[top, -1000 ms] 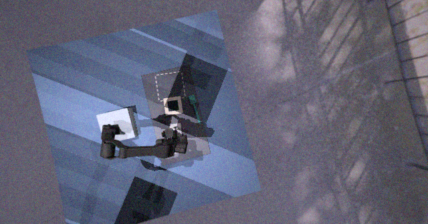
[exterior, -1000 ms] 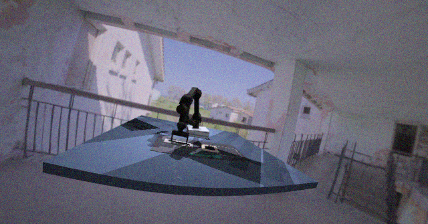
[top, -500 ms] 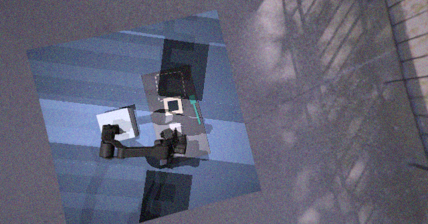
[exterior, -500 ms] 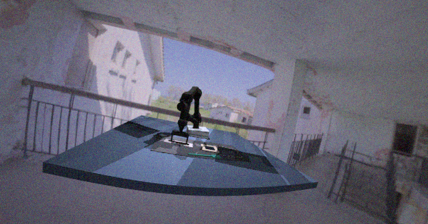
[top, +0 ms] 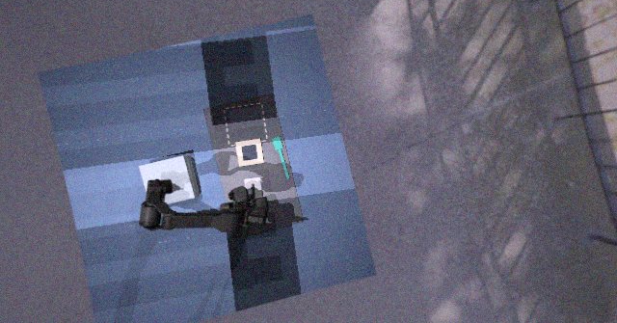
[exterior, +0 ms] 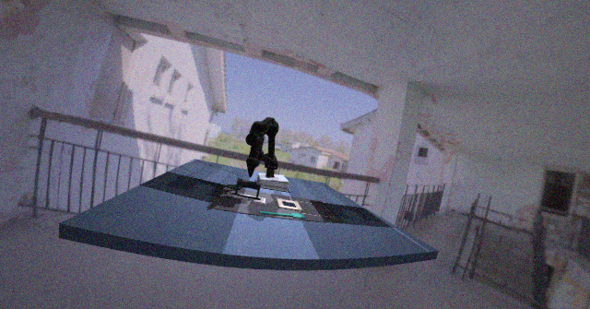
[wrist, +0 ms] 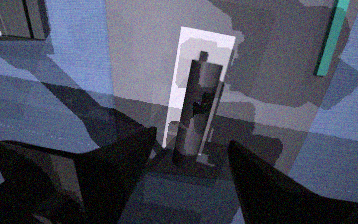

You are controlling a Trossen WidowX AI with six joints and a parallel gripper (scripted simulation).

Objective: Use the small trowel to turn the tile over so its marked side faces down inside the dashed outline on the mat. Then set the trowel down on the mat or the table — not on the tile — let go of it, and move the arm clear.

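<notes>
Now: the grey mat 1 cm ahead of my gripper tip, 16 cm to the left of it and 14 cm below it. The rest, counted from my gripper tip: tile: 23 cm to the left, 11 cm below; then teal trowel: 15 cm ahead, 21 cm to the left, 11 cm below.
</notes>
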